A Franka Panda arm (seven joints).
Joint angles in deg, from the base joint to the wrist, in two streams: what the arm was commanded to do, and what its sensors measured. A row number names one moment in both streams.
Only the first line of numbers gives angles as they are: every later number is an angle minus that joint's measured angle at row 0.
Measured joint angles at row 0: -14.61, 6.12, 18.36, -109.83, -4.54, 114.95, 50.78
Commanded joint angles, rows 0 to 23: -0.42, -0.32, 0.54, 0.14, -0.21, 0.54, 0.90; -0.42, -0.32, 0.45, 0.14, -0.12, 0.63, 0.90; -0.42, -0.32, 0.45, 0.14, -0.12, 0.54, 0.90; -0.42, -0.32, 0.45, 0.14, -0.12, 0.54, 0.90; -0.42, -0.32, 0.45, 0.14, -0.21, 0.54, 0.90; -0.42, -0.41, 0.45, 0.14, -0.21, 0.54, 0.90; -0.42, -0.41, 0.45, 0.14, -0.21, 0.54, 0.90; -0.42, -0.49, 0.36, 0.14, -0.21, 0.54, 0.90; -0.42, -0.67, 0.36, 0.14, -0.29, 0.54, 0.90; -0.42, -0.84, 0.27, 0.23, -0.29, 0.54, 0.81; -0.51, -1.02, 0.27, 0.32, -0.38, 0.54, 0.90; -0.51, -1.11, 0.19, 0.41, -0.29, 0.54, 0.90; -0.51, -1.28, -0.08, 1.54, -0.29, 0.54, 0.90; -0.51, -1.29, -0.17, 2.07, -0.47, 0.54, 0.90; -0.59, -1.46, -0.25, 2.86, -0.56, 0.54, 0.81; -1.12, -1.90, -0.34, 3.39, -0.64, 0.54, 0.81; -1.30, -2.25, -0.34, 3.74, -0.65, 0.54, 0.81; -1.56, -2.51, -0.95, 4.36, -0.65, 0.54, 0.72; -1.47, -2.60, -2.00, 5.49, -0.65, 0.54, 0.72; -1.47, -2.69, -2.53, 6.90, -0.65, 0.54, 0.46; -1.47, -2.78, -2.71, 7.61, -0.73, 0.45, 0.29; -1.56, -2.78, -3.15, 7.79, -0.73, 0.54, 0.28; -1.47, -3.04, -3.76, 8.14, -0.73, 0.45, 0.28; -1.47, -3.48, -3.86, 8.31, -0.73, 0.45, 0.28
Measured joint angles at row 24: -1.38, -2.60, -2.94, 6.88, -0.09, 0.18, 0.05
